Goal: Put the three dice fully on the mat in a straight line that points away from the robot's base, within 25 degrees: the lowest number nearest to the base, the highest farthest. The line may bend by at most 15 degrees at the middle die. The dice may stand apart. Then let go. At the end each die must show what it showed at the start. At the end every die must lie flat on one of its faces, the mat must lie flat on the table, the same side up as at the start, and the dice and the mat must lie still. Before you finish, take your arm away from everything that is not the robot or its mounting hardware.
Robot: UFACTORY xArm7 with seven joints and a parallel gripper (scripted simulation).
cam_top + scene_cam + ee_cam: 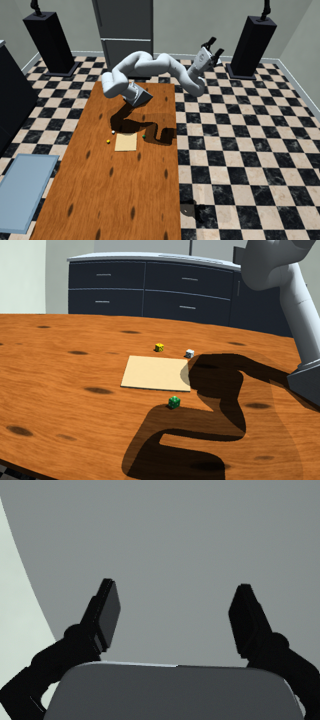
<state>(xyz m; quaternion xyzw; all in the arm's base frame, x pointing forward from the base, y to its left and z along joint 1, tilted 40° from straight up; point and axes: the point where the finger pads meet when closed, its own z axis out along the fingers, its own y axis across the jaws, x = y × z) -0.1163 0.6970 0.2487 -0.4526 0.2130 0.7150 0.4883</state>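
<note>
Right now the yellow die is 25 cm ahead of my hand, 61 cm to the right of it and 58 cm below it. From my hand the other things lie so: white die (17 cm ahead, 59 cm to the right, 58 cm below); tan mat (24 cm ahead, 49 cm to the right, 59 cm below); green die (19 cm ahead, 38 cm to the right, 58 cm below).
</note>
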